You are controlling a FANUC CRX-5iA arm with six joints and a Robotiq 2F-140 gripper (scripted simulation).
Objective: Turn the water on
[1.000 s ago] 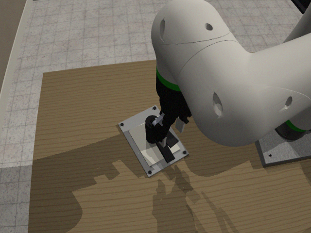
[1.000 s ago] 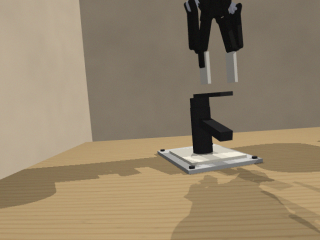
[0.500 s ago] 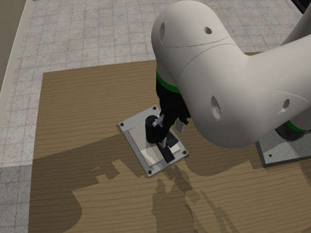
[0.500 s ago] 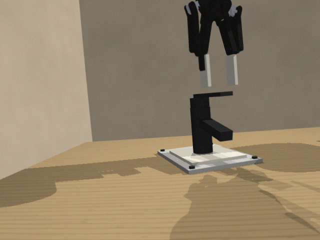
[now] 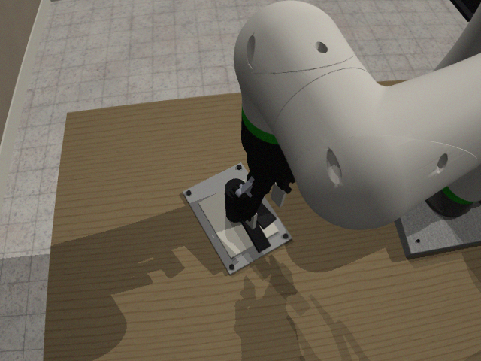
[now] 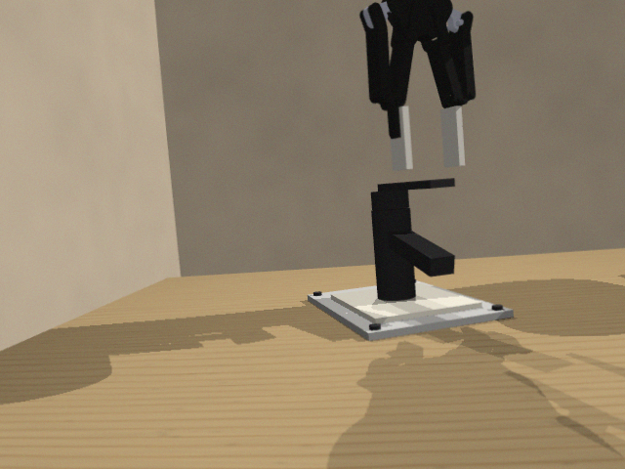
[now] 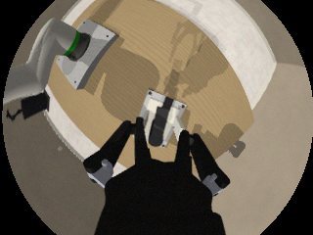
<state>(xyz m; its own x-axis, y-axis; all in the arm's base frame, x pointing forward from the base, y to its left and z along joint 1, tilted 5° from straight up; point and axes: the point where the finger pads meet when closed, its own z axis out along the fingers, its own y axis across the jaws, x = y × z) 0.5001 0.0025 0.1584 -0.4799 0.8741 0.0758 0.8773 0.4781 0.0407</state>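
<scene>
Right now the lever is 50 mm below my hand, 30 mm to the right of it and 10 mm ahead of it. The rest, counted from my hand: tap: 100 mm below, 50 mm to the right, 30 mm ahead.
</scene>
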